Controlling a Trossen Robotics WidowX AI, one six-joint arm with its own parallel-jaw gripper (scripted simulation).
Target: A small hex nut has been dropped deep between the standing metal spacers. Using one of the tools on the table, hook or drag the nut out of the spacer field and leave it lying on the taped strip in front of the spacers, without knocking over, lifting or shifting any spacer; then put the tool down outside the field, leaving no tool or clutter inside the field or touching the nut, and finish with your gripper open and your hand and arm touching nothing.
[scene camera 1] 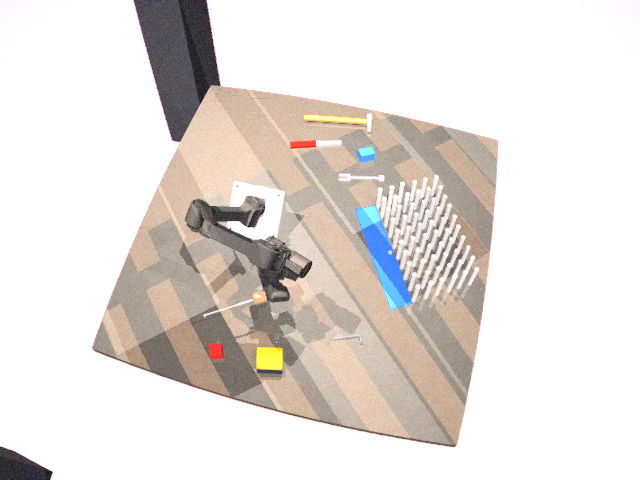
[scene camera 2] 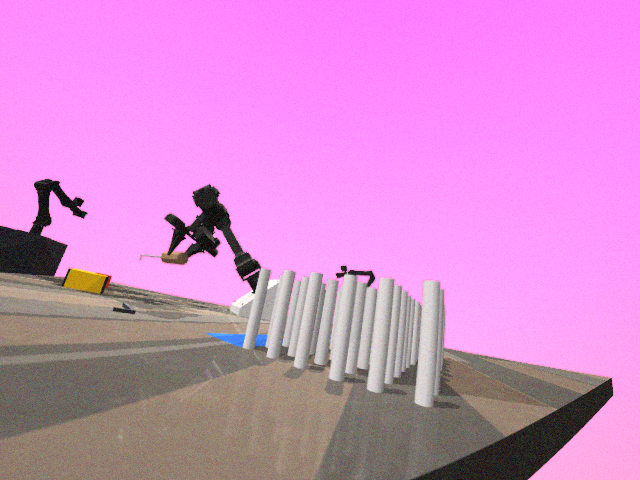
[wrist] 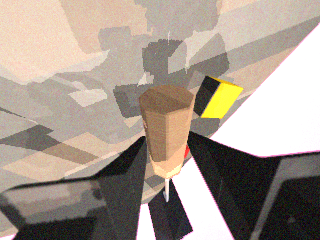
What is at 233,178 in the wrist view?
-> My gripper.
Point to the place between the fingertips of my gripper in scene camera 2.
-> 173,258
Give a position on a blue taped strip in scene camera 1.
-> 388,270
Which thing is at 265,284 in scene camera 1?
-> My gripper.
